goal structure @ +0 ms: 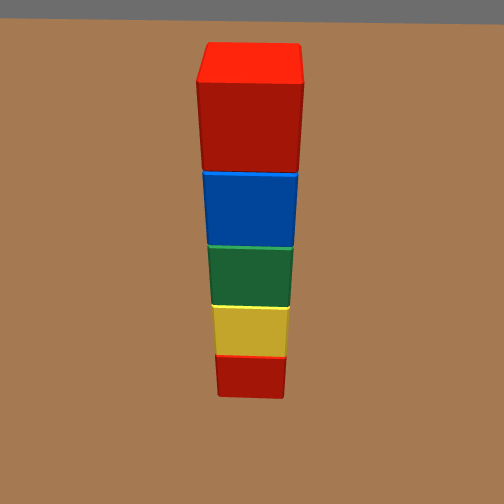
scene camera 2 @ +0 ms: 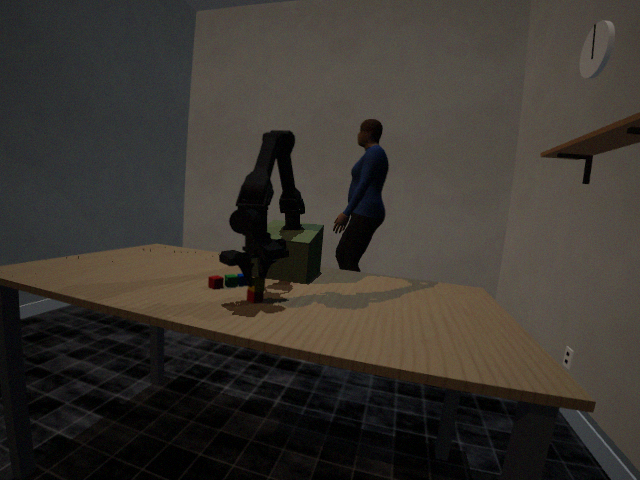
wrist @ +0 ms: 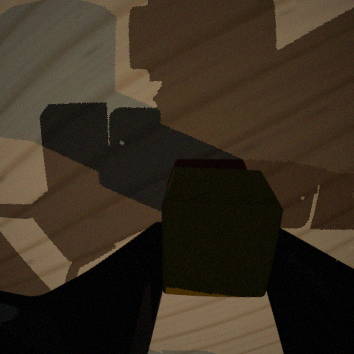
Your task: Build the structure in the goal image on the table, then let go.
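Pixels of known places: gripper, fingertip midpoint: [scene camera 2: 255, 285] [wrist: 214, 234]; arm's base, origin of the base link: [scene camera 2: 292, 227].
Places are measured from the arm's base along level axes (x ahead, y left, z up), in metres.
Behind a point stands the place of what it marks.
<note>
A yellow block [scene camera 2: 252, 289] {x 0.413, y -0.039, z -0.140 m} [wrist: 222, 245] {x 0.400, y -0.030, z -0.113 m} sits on top of a red block [scene camera 2: 252, 296] {x 0.410, y -0.039, z -0.160 m} [wrist: 210, 164] {x 0.401, y -0.024, z -0.169 m} on the table. In the wrist view the yellow block is in deep shadow, with a thin yellow strip lit at its lower edge. My gripper [scene camera 2: 257, 281] {x 0.393, y -0.036, z -0.133 m} [wrist: 214, 234] {x 0.393, y -0.036, z -0.133 m} points down over this stack, with a finger against each side of the yellow block; it is shut on it. Another red block [scene camera 2: 215, 282] {x 0.325, y -0.175, z -0.157 m}, a green block [scene camera 2: 231, 280] {x 0.284, y -0.140, z -0.157 m} and a blue block [scene camera 2: 240, 279] {x 0.262, y -0.118, z -0.157 m} lie in a row to the left; the blue one is partly hidden by the gripper.
A green box [scene camera 2: 297, 258] {x 0.149, y 0.045, z -0.093 m} stands on the wooden table [scene camera 2: 392, 330] {x 0.503, y 0.323, z -0.179 m} behind the gripper. The arm's base is at its top. A person in a blue top [scene camera 2: 368, 180] stands beyond the table. A wall shelf [scene camera 2: 594, 142] is at the far right.
</note>
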